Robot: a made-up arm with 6 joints. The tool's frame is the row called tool.
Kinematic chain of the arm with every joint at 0, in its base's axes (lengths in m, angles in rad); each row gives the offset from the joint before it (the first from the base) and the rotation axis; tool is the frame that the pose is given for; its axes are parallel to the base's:
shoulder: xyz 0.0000 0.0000 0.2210 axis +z
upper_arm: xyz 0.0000 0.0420 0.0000 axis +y
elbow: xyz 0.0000 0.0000 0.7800 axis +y
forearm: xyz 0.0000 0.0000 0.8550 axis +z
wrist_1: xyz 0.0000 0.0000 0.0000 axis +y
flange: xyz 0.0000 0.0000 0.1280 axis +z
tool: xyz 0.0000 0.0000 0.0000
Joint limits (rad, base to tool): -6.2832..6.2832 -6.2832..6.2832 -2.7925..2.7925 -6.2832..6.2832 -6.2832..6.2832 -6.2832..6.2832
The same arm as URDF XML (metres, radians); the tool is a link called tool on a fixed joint. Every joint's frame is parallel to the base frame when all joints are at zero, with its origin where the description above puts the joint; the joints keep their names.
<robot name="arm">
  <link name="base_link"/>
  <link name="link1"/>
  <link name="link2"/>
  <link name="link3"/>
  <link name="link4"/>
  <link name="link5"/>
  <link name="link6"/>
  <link name="tool"/>
  <joint name="shoulder" type="revolute">
    <parent link="base_link"/>
    <child link="link1"/>
    <origin xyz="0.0000 0.0000 0.2210" rpy="0.0000 0.0000 0.0000"/>
    <axis xyz="0 0 1"/>
    <limit lower="-6.2832" upper="6.2832"/>
  </joint>
  <joint name="upper_arm" type="revolute">
    <parent link="link1"/>
    <child link="link2"/>
    <origin xyz="0.0000 0.0420 0.0000" rpy="0.0000 0.0000 0.0000"/>
    <axis xyz="0 1 0"/>
    <limit lower="-6.2832" upper="6.2832"/>
  </joint>
  <joint name="elbow" type="revolute">
    <parent link="link2"/>
    <child link="link3"/>
    <origin xyz="0.0000 0.0000 0.7800" rpy="0.0000 0.0000 0.0000"/>
    <axis xyz="0 1 0"/>
    <limit lower="-2.7925" upper="2.7925"/>
  </joint>
  <joint name="forearm" type="revolute">
    <parent link="link3"/>
    <child link="link4"/>
    <origin xyz="0.0000 0.0000 0.8550" rpy="0.0000 0.0000 0.0000"/>
    <axis xyz="0 0 1"/>
    <limit lower="-6.2832" upper="6.2832"/>
  </joint>
  <joint name="wrist_1" type="revolute">
    <parent link="link4"/>
    <child link="link5"/>
    <origin xyz="0.0000 0.0000 0.0000" rpy="0.0000 0.0000 0.0000"/>
    <axis xyz="0 1 0"/>
    <limit lower="-6.2832" upper="6.2832"/>
  </joint>
  <joint name="flange" type="revolute">
    <parent link="link5"/>
    <child link="link6"/>
    <origin xyz="0.0000 0.0000 0.1280" rpy="0.0000 0.0000 0.0000"/>
    <axis xyz="0 0 1"/>
    <limit lower="-6.2832" upper="6.2832"/>
  </joint>
  <joint name="tool_fixed" type="fixed">
    <parent link="link6"/>
    <child link="tool"/>
    <origin xyz="0.0000 0.0000 0.0000" rpy="0.0000 0.0000 0.0000"/>
  </joint>
</robot>

